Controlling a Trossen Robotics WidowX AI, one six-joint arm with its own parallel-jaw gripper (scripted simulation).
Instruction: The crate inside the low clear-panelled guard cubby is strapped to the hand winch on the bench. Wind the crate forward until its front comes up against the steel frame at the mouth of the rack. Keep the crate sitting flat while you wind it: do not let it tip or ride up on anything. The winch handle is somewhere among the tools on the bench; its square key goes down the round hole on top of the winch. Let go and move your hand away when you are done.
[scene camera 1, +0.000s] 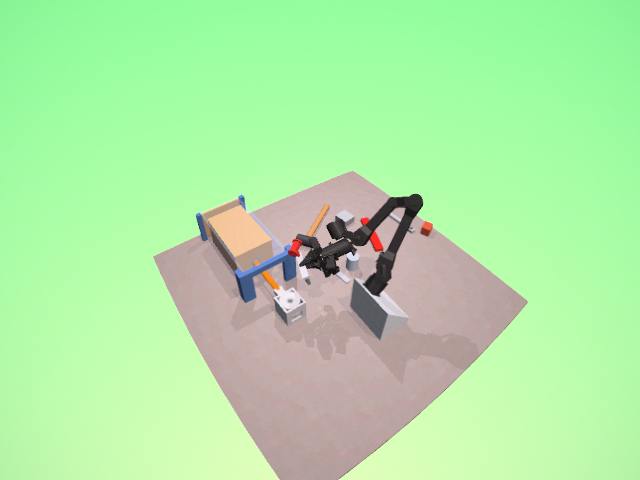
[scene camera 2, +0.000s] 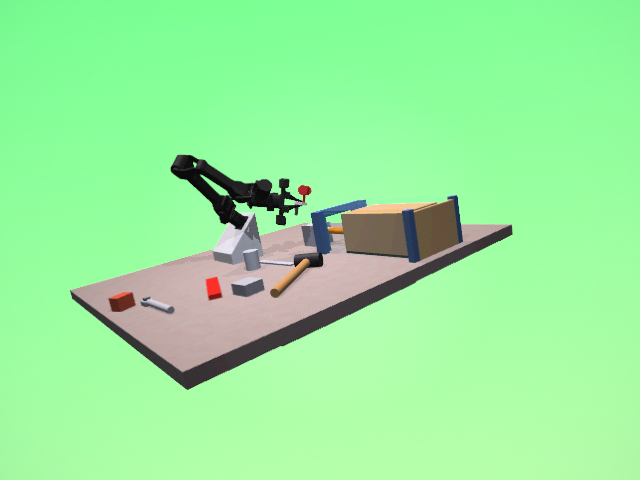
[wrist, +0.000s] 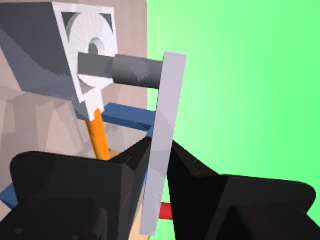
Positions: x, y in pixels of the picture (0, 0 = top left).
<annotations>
my gripper: scene camera 1; scene camera 2 302, 203; wrist
same spot on my gripper: (scene camera 1: 311, 260) = (wrist: 214, 174)
</annotations>
